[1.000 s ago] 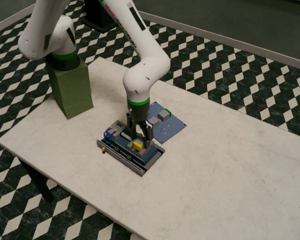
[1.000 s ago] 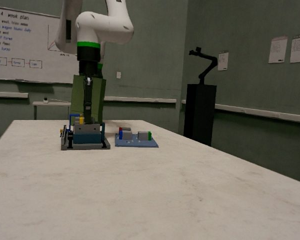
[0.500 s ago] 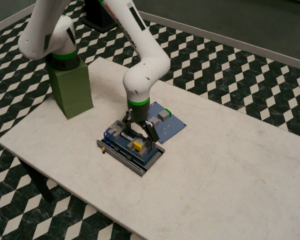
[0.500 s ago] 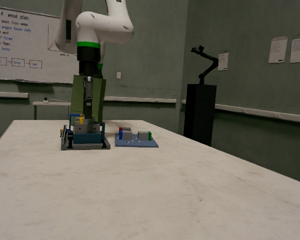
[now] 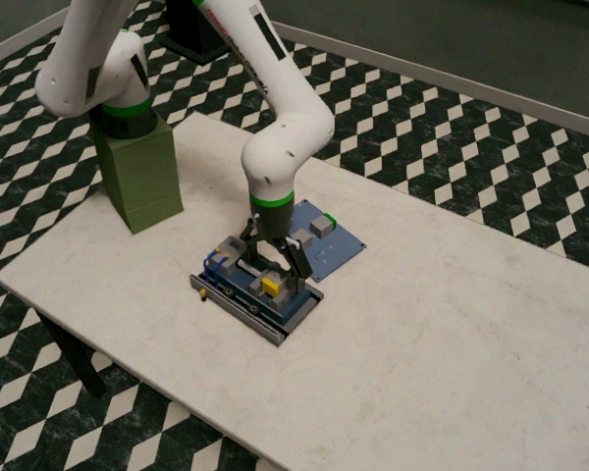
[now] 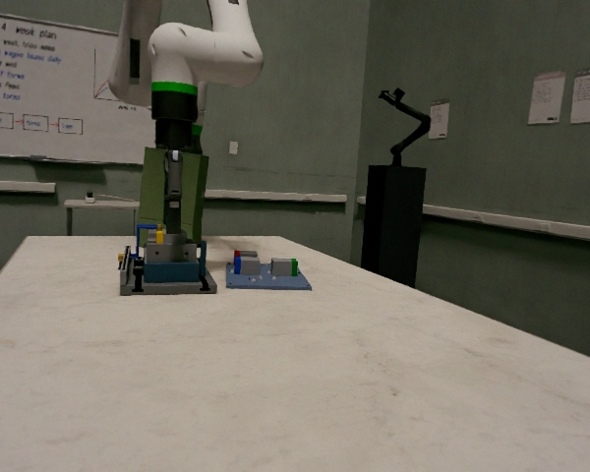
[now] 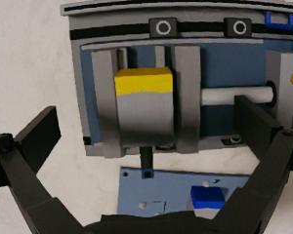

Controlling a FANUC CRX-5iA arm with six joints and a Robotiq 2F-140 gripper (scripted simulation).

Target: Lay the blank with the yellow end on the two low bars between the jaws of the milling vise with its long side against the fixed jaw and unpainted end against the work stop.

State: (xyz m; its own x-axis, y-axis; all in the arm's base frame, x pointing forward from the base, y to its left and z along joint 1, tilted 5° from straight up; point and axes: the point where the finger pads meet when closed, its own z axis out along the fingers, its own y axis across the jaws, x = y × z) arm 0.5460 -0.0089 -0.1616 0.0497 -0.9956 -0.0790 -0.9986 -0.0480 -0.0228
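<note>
Now: hand 4 cm above the yellow-ended grey blank. From my hand the other things lie so: fixed jaw 3 cm ahead, 6 cm below; moving jaw 4 cm behind, 6 cm below; dark work stop 5 cm to the left, 4 cm below.
</note>
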